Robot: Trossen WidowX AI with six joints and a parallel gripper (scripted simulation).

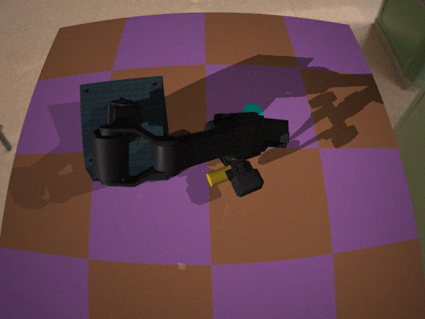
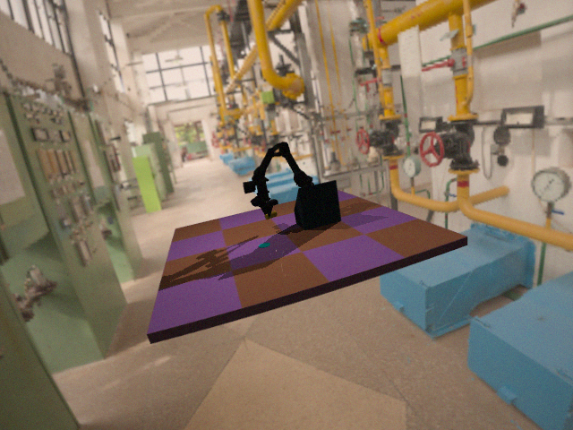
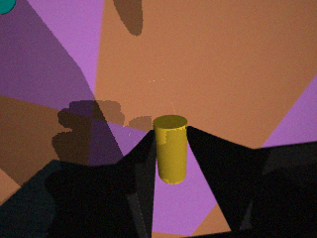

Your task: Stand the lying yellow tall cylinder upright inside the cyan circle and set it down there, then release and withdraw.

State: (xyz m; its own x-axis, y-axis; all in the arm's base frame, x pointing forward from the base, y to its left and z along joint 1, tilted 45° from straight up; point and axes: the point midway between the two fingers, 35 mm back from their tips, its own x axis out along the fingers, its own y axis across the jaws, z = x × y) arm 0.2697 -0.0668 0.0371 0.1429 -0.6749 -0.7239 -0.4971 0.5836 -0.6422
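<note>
Right now my gripper tip is 50 mm short of the cyan circle, 240 mm to the right of it and 80 mm above it. From my gripper tip the other things lie so: yellow tall cylinder: 20 mm behind, 10 mm to the right.
</note>
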